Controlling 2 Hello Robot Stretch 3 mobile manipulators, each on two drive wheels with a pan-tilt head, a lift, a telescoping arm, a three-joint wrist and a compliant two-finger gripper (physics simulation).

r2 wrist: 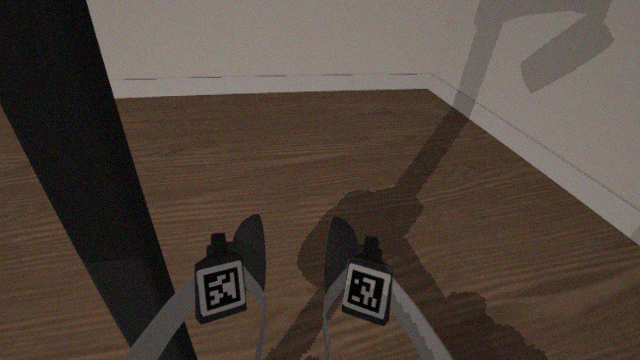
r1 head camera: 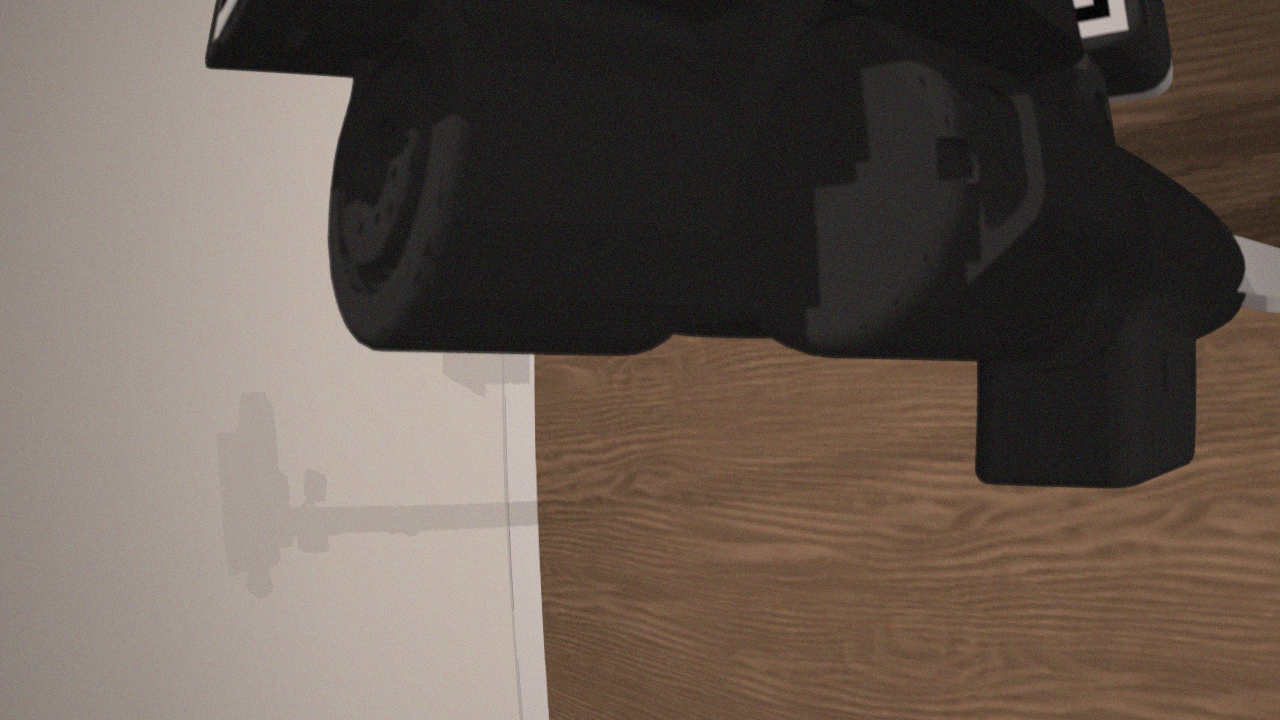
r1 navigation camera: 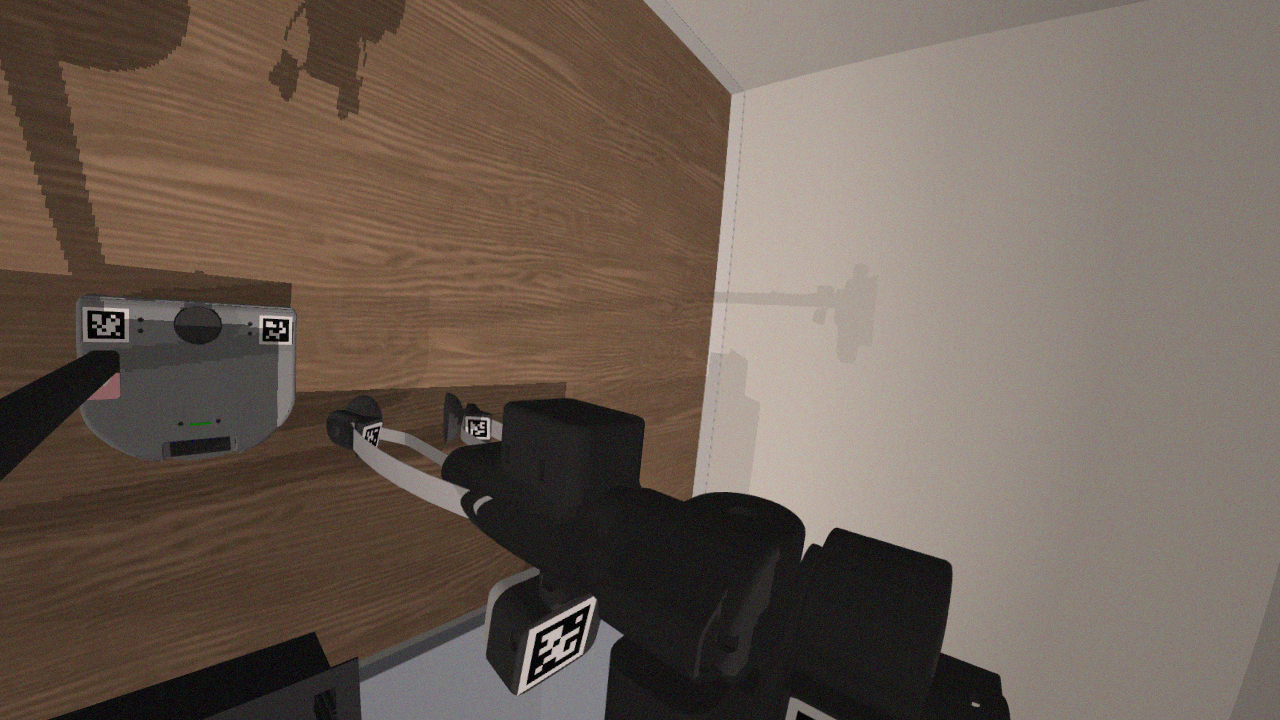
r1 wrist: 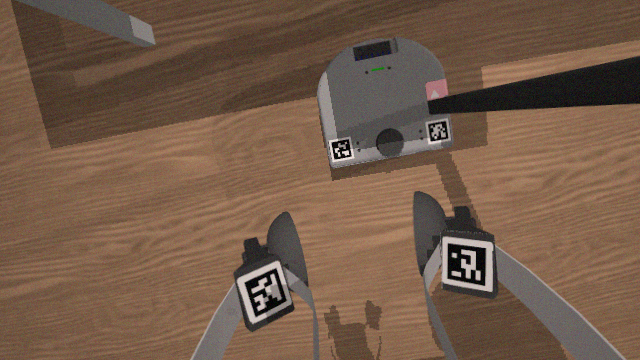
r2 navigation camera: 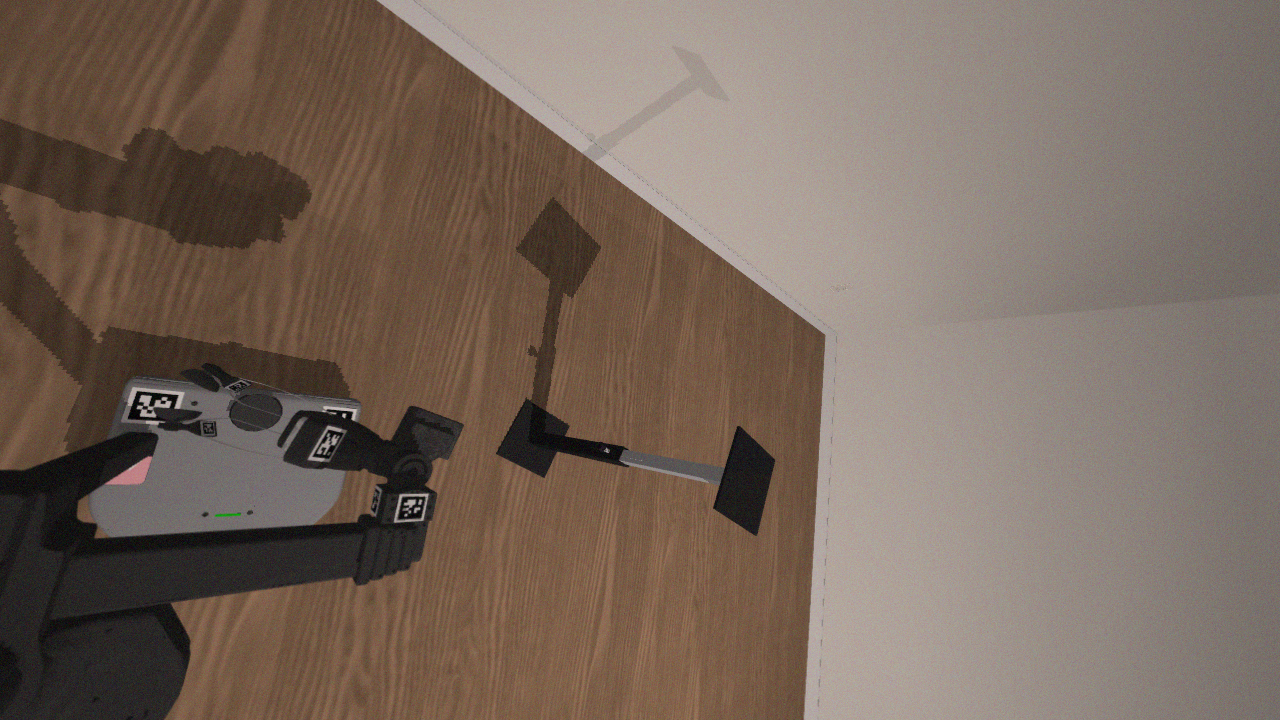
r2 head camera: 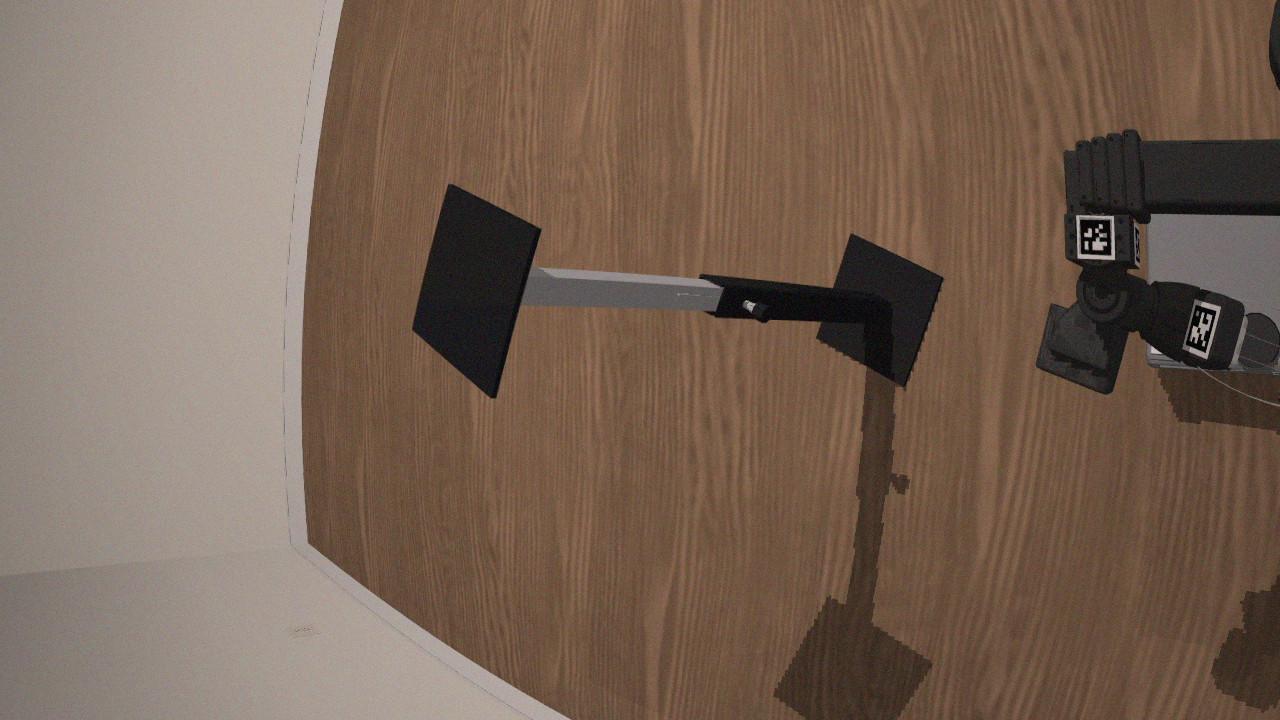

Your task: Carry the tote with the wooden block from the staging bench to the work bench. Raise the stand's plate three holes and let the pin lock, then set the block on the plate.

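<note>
In the r1 navigation view, part of the black tote [r1 navigation camera: 259, 667] shows at the bottom left, by the blue-grey bench [r1 navigation camera: 438, 685]. The wooden block does not show. The r1 gripper [r1 navigation camera: 405, 418] [r1 wrist: 356, 240] is open and empty over the floor, beyond the bench edge and apart from the tote. The stand has a black plate [r2 head camera: 474, 291] [r2 navigation camera: 744, 480] on a silver post [r2 head camera: 626, 291] [r2 navigation camera: 671, 465], with a small pin knob [r2 head camera: 756, 309] on its black sleeve. The r2 gripper [r2 navigation camera: 193, 399] [r2 wrist: 296, 250] is open and empty above r2's base, apart from the stand.
The r1 base [r1 navigation camera: 196, 376] [r1 wrist: 390, 100] stands on the floor past the r1 fingers. A grey bench leg [r1 wrist: 90, 17] shows at the top left. The stand's foot [r2 head camera: 914, 291] is on the floor beside r2's base [r2 navigation camera: 241, 479]. Walls [r1 head camera: 134, 268] [r2 navigation camera: 1029, 447] bound the floor.
</note>
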